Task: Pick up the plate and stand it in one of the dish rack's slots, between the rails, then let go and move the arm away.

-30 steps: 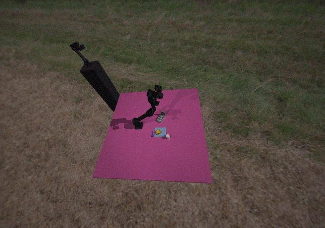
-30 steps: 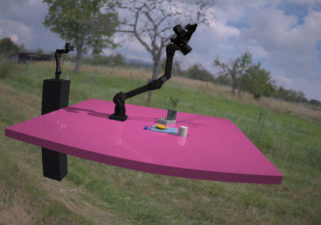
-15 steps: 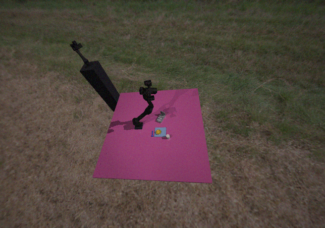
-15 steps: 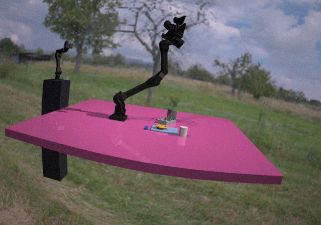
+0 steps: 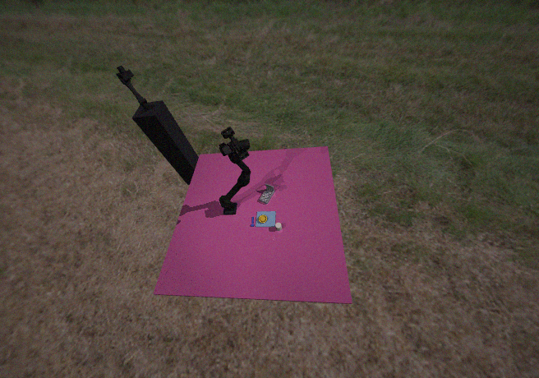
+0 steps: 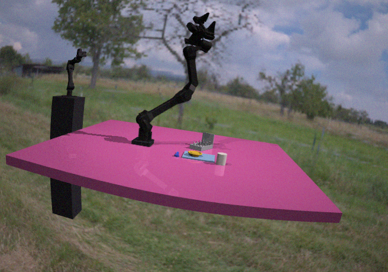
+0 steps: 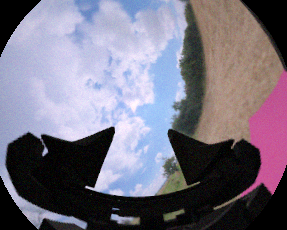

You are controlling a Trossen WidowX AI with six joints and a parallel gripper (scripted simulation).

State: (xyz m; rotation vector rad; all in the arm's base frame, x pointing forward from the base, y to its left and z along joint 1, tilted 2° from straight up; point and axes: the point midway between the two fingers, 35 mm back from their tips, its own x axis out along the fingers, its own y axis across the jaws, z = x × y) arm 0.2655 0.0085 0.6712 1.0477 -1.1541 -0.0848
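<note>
Now: gripper tip 10 mm short of the yellow plate, 100 mm to the left of it and 710 mm above it. Also, from my gripper tip: cream cylinder cup (130 mm ahead, 180 mm to the right, 700 mm below); light blue mat (30 mm ahead, 100 mm to the right, 720 mm below); grey dish rack (40 mm ahead, 110 mm to the left, 700 mm below).
</note>
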